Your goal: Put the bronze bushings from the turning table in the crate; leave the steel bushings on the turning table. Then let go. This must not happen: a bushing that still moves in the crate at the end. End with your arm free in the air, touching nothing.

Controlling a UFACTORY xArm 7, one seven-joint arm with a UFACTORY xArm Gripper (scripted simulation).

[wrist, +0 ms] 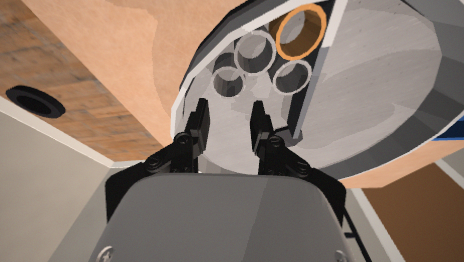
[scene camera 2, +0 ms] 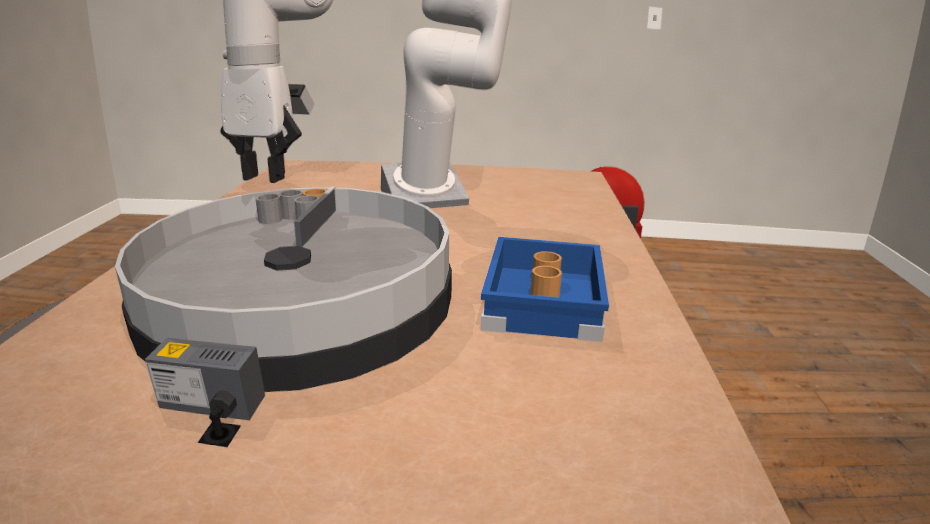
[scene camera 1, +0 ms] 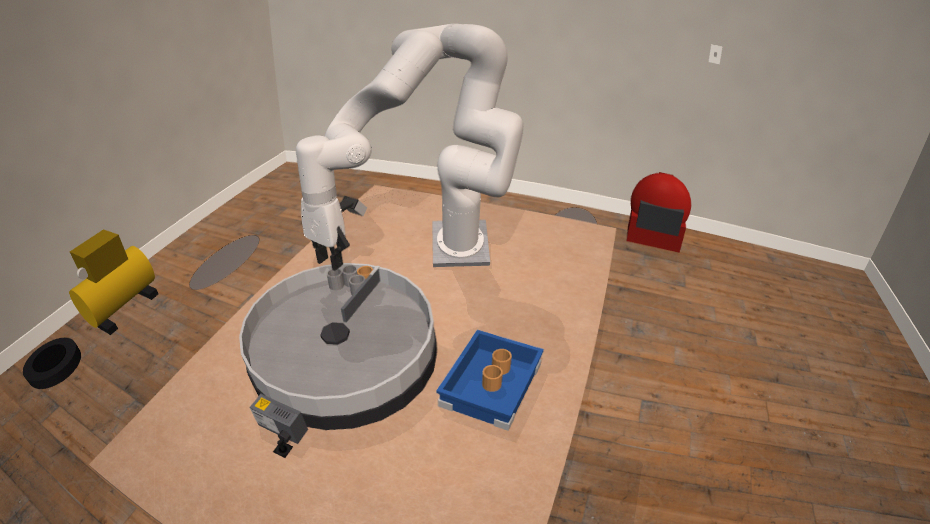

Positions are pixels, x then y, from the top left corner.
Scene:
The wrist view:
my gripper: 230,111
bronze bushing: 314,27
turning table: 380,68

